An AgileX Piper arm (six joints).
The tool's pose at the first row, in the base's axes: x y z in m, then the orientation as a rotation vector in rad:
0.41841, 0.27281, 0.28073, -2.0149, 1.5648, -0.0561
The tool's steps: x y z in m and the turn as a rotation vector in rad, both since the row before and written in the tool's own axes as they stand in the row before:
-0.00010, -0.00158, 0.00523, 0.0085, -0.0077, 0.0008
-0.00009, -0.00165, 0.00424, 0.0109, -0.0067, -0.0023
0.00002, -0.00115, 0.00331, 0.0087, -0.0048, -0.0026
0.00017, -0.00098, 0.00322, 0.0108, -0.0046, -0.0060
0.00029, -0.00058, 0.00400, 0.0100, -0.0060, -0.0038
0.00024, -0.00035, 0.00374, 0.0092, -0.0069, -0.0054
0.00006, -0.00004, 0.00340, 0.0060, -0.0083, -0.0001
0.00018, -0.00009, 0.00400, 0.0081, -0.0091, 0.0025
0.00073, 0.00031, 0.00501, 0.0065, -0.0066, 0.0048
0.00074, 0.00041, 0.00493, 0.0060, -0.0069, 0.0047
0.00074, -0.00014, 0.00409, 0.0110, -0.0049, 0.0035
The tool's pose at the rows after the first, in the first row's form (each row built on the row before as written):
0.42171, 0.27529, 0.27715, -2.0057, 1.5581, -0.0545
0.42472, 0.27739, 0.27446, -1.9973, 1.5482, -0.0570
0.42700, 0.27895, 0.27230, -1.9913, 1.5399, -0.0598
0.42916, 0.28033, 0.27011, -1.9864, 1.5277, -0.0658
0.43135, 0.28191, 0.26709, -1.9800, 1.5170, -0.0689
0.43324, 0.28342, 0.26421, -1.9752, 1.5044, -0.0711
0.43469, 0.28492, 0.26153, -1.9685, 1.4972, -0.0673
0.43648, 0.28663, 0.25838, -1.9580, 1.4913, -0.0632
0.43856, 0.28832, 0.25407, -1.9476, 1.4897, -0.0594
0.44054, 0.28999, 0.24979, -1.9376, 1.4880, -0.0550
0.44264, 0.29135, 0.24647, -1.9251, 1.4849, -0.0567

